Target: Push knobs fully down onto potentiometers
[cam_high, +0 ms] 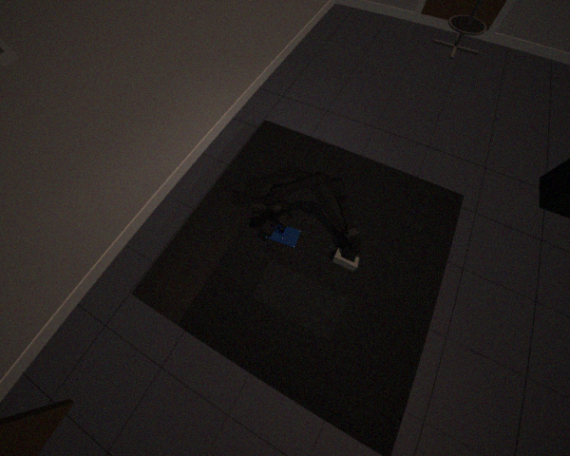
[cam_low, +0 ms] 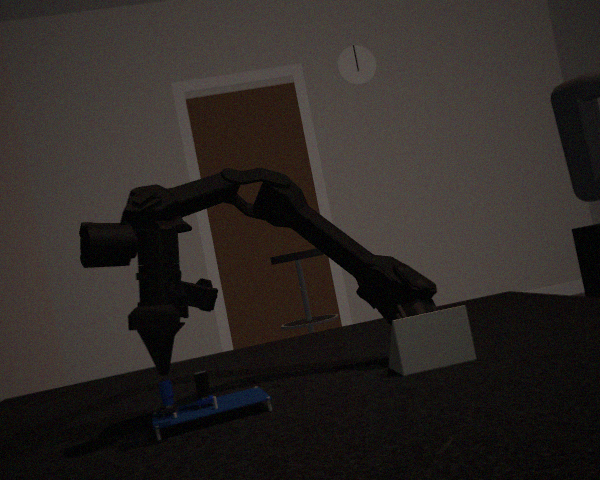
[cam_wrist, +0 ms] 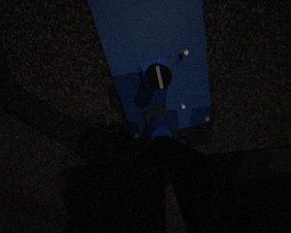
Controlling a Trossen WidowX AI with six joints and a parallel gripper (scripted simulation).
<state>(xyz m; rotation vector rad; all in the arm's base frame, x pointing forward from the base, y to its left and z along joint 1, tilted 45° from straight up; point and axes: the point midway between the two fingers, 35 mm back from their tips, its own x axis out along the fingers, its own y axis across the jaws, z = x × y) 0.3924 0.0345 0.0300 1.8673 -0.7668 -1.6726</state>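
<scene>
The blue knob lies 30 mm below my gripper tip. Also, from my gripper tip: dark knob: 50 mm behind, 20 mm below, 10 mm to the left.
</scene>
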